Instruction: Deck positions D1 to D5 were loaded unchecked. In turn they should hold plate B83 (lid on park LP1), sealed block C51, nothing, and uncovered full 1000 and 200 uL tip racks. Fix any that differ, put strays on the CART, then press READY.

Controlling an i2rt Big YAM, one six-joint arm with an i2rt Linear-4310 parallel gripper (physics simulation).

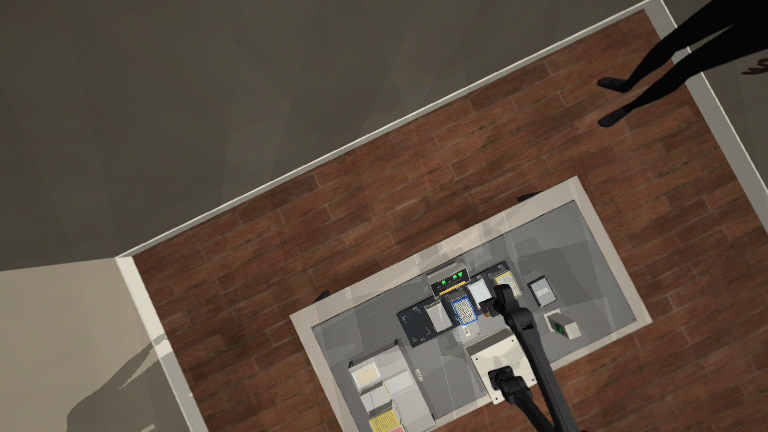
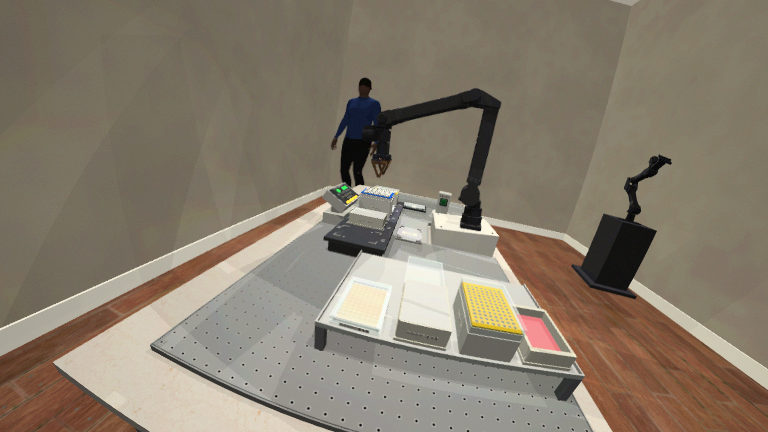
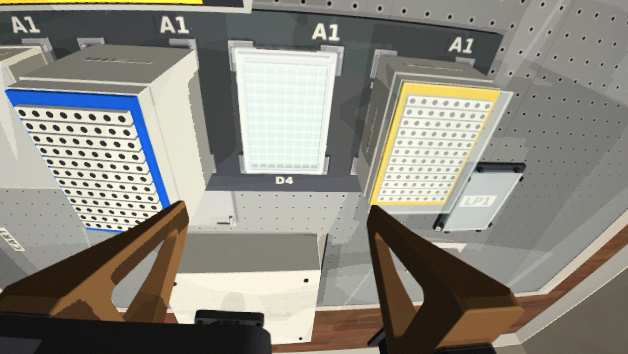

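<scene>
My gripper is open and empty, high above the front of the dark deck. D1 is bare. A pale block sits at D2. A tall blue-topped 1000 tip rack fills D3. A clear-white plate is at D4. A yellow-topped 200 tip rack is at D5, with a clear cover on top. Park LP1 stands right of the deck.
A raised shelf bears a peach-filled plate, a pale block, a yellow rack, a clear lid and a pink-lined tray. A status screen stands behind the deck; a green-button box is right.
</scene>
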